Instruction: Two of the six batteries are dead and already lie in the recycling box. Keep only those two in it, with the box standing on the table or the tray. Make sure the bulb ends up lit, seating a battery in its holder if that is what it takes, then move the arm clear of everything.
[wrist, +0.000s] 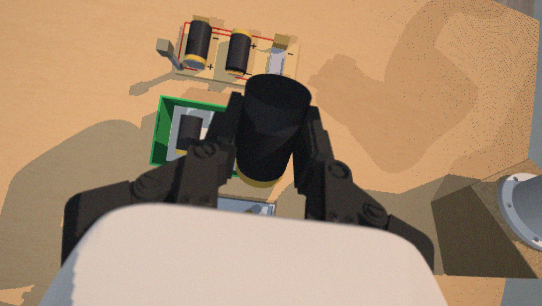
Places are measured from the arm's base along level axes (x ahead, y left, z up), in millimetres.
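Pixels of known places: gripper, fingertip midpoint: (270, 119); arm's base at its link origin: (535, 211).
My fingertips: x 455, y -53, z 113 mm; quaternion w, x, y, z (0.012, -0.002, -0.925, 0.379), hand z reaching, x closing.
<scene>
Ahead of a thing's pixels: the offset from my fingertips to its middle. "*": to the spot under its first point. Level surfaces: height alone.
My gripper (270, 119) is shut on a black battery {dx +0, dy +10, dz +0 mm} (270, 125) with a gold band at its lower end, held above the table. Beyond it lies the battery holder board with red wires {* dx +12, dy -115, dz -234 mm} (255, 70). Two black batteries {dx +108, dy -133, dz -215 mm} (198, 42) {dx +43, dy -132, dz -215 mm} (238, 52) sit in its left and middle places; the right place shows a pale, battery-free slot {* dx -22, dy -137, dz -232 mm} (276, 61), partly hidden by the held battery. The green recycling box {dx +66, dy +12, dz -214 mm} (162, 131) stands nearer, partly behind my left finger; a dark battery {dx +102, dy +12, dz -224 mm} (190, 132) shows in it, and the rest of its inside is hidden. I cannot make out the bulb.
A grey lever-like part {* dx +130, dy -94, dz -152 mm} (165, 47) sticks out at the board's left end. A grey-blue tray-like thing {dx +47, dy +197, dz -238 mm} (232, 204) shows partly below the held battery. A brown block (475, 235) and a round grey flanged part (522, 210) stand at the right. Arm shadows fall on the wooden table {dz -244 mm} (90, 65).
</scene>
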